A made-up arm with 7 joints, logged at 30 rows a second.
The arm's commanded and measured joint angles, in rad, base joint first. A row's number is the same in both.
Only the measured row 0 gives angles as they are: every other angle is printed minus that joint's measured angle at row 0.
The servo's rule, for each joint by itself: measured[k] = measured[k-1] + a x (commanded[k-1-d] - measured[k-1]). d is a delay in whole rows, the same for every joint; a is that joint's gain. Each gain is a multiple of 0.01, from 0.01 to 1. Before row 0 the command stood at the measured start. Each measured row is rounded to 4 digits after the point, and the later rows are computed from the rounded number. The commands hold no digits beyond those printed.
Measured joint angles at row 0:
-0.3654 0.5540 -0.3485 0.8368 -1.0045 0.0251 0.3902
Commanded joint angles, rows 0 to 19:
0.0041 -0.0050 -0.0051 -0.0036 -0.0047 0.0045 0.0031
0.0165 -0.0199 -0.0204 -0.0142 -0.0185 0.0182 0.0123
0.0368 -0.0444 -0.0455 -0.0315 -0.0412 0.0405 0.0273
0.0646 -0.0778 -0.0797 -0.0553 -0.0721 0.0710 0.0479
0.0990 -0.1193 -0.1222 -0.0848 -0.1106 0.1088 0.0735
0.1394 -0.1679 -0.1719 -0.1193 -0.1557 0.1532 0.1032
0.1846 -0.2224 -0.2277 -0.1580 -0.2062 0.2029 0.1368
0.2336 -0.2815 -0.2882 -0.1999 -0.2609 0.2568 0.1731
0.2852 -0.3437 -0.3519 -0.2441 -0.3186 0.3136 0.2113
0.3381 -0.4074 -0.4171 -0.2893 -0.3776 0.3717 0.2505
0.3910 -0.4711 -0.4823 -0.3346 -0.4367 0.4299 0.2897
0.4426 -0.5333 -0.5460 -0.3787 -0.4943 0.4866 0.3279
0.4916 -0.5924 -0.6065 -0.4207 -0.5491 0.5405 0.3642
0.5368 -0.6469 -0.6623 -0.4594 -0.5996 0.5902 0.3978
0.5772 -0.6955 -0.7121 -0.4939 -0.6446 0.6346 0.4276
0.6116 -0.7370 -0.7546 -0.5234 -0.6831 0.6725 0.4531
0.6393 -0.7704 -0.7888 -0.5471 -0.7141 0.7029 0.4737
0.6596 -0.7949 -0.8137 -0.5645 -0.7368 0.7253 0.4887
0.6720 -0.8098 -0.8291 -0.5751 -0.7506 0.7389 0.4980
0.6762 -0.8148 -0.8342 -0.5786 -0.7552 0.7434 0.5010
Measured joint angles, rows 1 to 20:
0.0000 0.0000 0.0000 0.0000 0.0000 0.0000 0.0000
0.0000 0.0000 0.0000 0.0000 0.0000 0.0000 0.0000
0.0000 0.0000 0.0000 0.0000 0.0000 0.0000 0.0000
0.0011 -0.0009 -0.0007 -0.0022 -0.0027 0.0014 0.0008
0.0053 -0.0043 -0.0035 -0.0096 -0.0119 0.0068 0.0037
0.0138 -0.0115 -0.0094 -0.0232 -0.0289 0.0176 0.0096
0.0275 -0.0234 -0.0192 -0.0431 -0.0540 0.0347 0.0192
0.0468 -0.0407 -0.0336 -0.0690 -0.0868 0.0584 0.0328
0.0718 -0.0636 -0.0530 -0.1002 -0.1268 0.0887 0.0504
0.1023 -0.0922 -0.0775 -0.1360 -0.1729 0.1252 0.0720
0.1378 -0.1263 -0.1070 -0.1756 -0.2239 0.1673 0.0973
0.1776 -0.1654 -0.1413 -0.2181 -0.2788 0.2141 0.1258
0.2209 -0.2090 -0.1799 -0.2622 -0.3361 0.2645 0.1570
0.2668 -0.2562 -0.2222 -0.3071 -0.3944 0.3174 0.1902
0.3143 -0.3061 -0.2675 -0.3515 -0.4523 0.3715 0.2246
0.3622 -0.3576 -0.3150 -0.3944 -0.5084 0.4256 0.2595
0.4093 -0.4097 -0.3636 -0.4347 -0.5613 0.4783 0.2941
0.4546 -0.4611 -0.4124 -0.4714 -0.6096 0.5283 0.3275
0.4970 -0.5108 -0.4603 -0.5036 -0.6522 0.5744 0.3589
0.5354 -0.5575 -0.5063 -0.5306 -0.6881 0.6155 0.3876
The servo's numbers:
d 3
a 0.27 0.18 0.14 0.62 0.58 0.32 0.25

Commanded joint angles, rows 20 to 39:
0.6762 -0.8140 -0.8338 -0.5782 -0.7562 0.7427 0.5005
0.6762 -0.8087 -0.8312 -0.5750 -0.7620 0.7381 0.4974
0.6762 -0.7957 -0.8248 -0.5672 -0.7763 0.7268 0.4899
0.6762 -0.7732 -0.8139 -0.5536 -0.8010 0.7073 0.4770
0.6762 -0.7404 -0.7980 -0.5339 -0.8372 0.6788 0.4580
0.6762 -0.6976 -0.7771 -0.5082 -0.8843 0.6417 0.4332
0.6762 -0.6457 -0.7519 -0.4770 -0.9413 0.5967 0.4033
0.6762 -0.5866 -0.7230 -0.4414 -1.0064 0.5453 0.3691
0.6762 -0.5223 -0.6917 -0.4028 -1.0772 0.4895 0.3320
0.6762 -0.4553 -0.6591 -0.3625 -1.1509 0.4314 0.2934
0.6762 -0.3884 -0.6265 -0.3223 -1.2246 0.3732 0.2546
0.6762 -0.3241 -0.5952 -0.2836 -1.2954 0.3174 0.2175
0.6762 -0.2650 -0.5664 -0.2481 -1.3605 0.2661 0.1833
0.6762 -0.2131 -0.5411 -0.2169 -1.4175 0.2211 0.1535
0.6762 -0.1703 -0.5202 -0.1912 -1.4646 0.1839 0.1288
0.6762 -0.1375 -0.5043 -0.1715 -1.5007 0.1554 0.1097
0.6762 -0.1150 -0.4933 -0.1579 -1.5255 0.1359 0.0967
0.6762 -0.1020 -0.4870 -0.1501 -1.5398 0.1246 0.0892
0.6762 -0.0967 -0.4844 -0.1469 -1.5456 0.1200 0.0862
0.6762 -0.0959 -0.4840 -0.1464 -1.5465 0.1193 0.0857
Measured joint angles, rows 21 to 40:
0.5689 -0.6002 -0.5493 -0.5516 -0.7163 0.6506 0.4129
0.5967 -0.6379 -0.5885 -0.5662 -0.7362 0.6789 0.4342
0.6182 -0.6697 -0.6229 -0.5739 -0.7472 0.6995 0.4509
0.6339 -0.6957 -0.6524 -0.5766 -0.7524 0.7133 0.4633
0.6453 -0.7160 -0.6774 -0.5756 -0.7580 0.7212 0.4718
0.6536 -0.7303 -0.6980 -0.5704 -0.7686 0.7230 0.4763
0.6597 -0.7380 -0.7142 -0.5600 -0.7874 0.7180 0.4765
0.6642 -0.7384 -0.7259 -0.5438 -0.8163 0.7055 0.4719
0.6674 -0.7311 -0.7331 -0.5217 -0.8557 0.6851 0.4622
0.6698 -0.7157 -0.7357 -0.4940 -0.9053 0.6568 0.4475
0.6715 -0.6925 -0.7339 -0.4614 -0.9639 0.6211 0.4279
0.6728 -0.6619 -0.7280 -0.4251 -1.0296 0.5790 0.4039
0.6737 -0.6247 -0.7184 -0.3863 -1.1000 0.5318 0.3763
0.6744 -0.5822 -0.7055 -0.3466 -1.1723 0.4810 0.3459
0.6749 -0.5357 -0.6901 -0.3075 -1.2437 0.4286 0.3138
0.6753 -0.4870 -0.6728 -0.2707 -1.3114 0.3766 0.2812
0.6755 -0.4377 -0.6544 -0.2373 -1.3729 0.3268 0.2493
0.6757 -0.3896 -0.6356 -0.2087 -1.4261 0.2811 0.2192
0.6758 -0.3442 -0.6172 -0.1856 -1.4694 0.2409 0.1918
0.6759 -0.3029 -0.5999 -0.1684 -1.5019 0.2073 0.1680

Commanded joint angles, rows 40 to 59:
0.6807 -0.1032 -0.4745 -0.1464 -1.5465 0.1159 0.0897
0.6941 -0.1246 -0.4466 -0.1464 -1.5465 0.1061 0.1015
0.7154 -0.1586 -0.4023 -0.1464 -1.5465 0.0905 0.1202
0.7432 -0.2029 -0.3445 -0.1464 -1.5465 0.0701 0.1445
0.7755 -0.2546 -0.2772 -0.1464 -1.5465 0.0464 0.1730
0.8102 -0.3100 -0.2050 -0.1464 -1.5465 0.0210 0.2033
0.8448 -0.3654 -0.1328 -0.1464 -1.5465 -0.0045 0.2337
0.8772 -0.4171 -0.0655 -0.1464 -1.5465 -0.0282 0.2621
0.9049 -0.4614 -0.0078 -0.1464 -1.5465 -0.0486 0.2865
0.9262 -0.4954 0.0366 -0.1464 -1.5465 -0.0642 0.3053
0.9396 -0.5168 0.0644 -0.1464 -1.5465 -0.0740 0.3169
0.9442 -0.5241 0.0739 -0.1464 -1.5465 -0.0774 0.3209
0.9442 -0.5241 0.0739 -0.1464 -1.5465 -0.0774 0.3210
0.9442 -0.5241 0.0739 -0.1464 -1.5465 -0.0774 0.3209
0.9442 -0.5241 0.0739 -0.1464 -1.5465 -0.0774 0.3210
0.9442 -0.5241 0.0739 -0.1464 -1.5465 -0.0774 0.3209
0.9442 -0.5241 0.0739 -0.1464 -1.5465 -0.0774 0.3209
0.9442 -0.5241 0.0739 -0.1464 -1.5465 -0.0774 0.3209
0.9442 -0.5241 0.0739 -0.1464 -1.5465 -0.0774 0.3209
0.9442 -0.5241 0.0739 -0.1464 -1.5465 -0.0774 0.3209
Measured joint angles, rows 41 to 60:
0.6760 -0.2667 -0.5841 -0.1571 -1.5239 0.1808 0.1483
0.6761 -0.2361 -0.5701 -0.1508 -1.5365 0.1613 0.1328
0.6761 -0.2109 -0.5580 -0.1481 -1.5423 0.1479 0.1210
0.6773 -0.1915 -0.5463 -0.1470 -1.5447 0.1377 0.1132
0.6818 -0.1795 -0.5323 -0.1466 -1.5457 0.1276 0.1103
0.6909 -0.1757 -0.5141 -0.1465 -1.5462 0.1157 0.1128
0.7050 -0.1806 -0.4904 -0.1464 -1.5464 0.1011 0.1207
0.7240 -0.1939 -0.4606 -0.1464 -1.5465 0.0836 0.1338
0.7473 -0.2148 -0.4248 -0.1464 -1.5465 0.0636 0.1512
0.7736 -0.2419 -0.3839 -0.1464 -1.5465 0.0418 0.1718
0.8016 -0.2734 -0.3393 -0.1464 -1.5465 0.0194 0.1944
0.8295 -0.3072 -0.2929 -0.1464 -1.5465 -0.0024 0.2174
0.8556 -0.3411 -0.2468 -0.1464 -1.5465 -0.0222 0.2394
0.8783 -0.3727 -0.2032 -0.1464 -1.5465 -0.0388 0.2588
0.8961 -0.4000 -0.1644 -0.1464 -1.5465 -0.0512 0.2743
0.9091 -0.4223 -0.1310 -0.1464 -1.5465 -0.0596 0.2860
0.9186 -0.4406 -0.1023 -0.1464 -1.5465 -0.0653 0.2947
0.9255 -0.4556 -0.0776 -0.1464 -1.5465 -0.0692 0.3013
0.9305 -0.4679 -0.0564 -0.1464 -1.5465 -0.0718 0.3062
0.9342 -0.4780 -0.0382 -0.1464 -1.5465 -0.0736 0.3099

